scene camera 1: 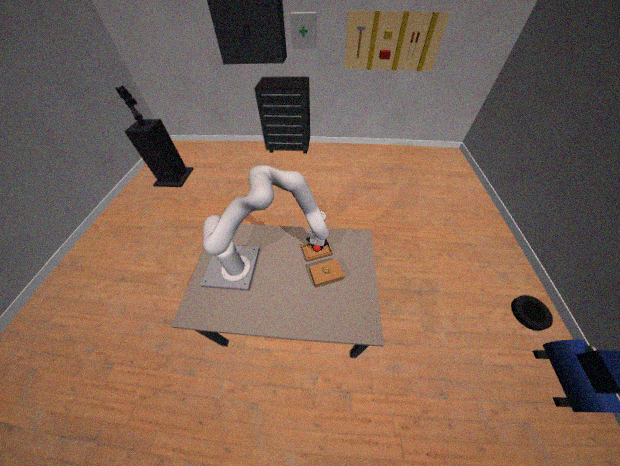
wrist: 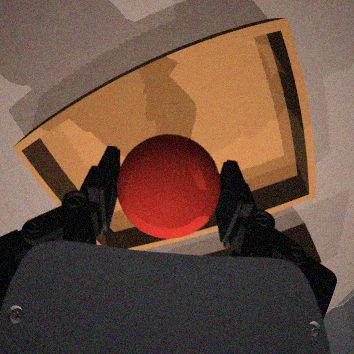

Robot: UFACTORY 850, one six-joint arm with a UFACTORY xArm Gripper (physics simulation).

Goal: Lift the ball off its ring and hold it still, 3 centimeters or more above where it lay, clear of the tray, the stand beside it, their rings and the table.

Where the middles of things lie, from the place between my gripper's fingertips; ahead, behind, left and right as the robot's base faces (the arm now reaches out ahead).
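There's a shallow orange-brown tray (wrist: 239,93) here, and my hand is 2 cm above it. You'd find the red ball (wrist: 168,185) 1 cm above my hand, while the stand (wrist: 299,233) is 19 cm to the right of my hand and 7 cm ahead of it.
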